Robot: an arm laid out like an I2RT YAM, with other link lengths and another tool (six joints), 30 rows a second.
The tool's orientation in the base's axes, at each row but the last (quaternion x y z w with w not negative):
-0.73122 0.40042 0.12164 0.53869
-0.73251 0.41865 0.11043 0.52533
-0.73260 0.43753 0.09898 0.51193
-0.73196 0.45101 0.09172 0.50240
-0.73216 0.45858 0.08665 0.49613
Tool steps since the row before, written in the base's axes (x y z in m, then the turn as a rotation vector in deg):
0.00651 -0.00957 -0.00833 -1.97 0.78 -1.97
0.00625 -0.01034 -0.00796 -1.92 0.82 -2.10
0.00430 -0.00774 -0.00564 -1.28 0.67 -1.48
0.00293 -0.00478 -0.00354 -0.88 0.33 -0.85
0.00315 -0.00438 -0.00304 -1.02 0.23 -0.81
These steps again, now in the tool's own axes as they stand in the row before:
0.01366 0.00203 -0.00357 -0.43 2.69 0.96
0.01384 0.00184 -0.00380 -0.34 2.74 1.06
0.01009 0.00127 -0.00260 -0.25 1.87 0.85
0.00648 0.00053 -0.00128 -0.20 1.19 0.40
0.00611 -0.00004 -0.00100 -0.24 1.28 0.25

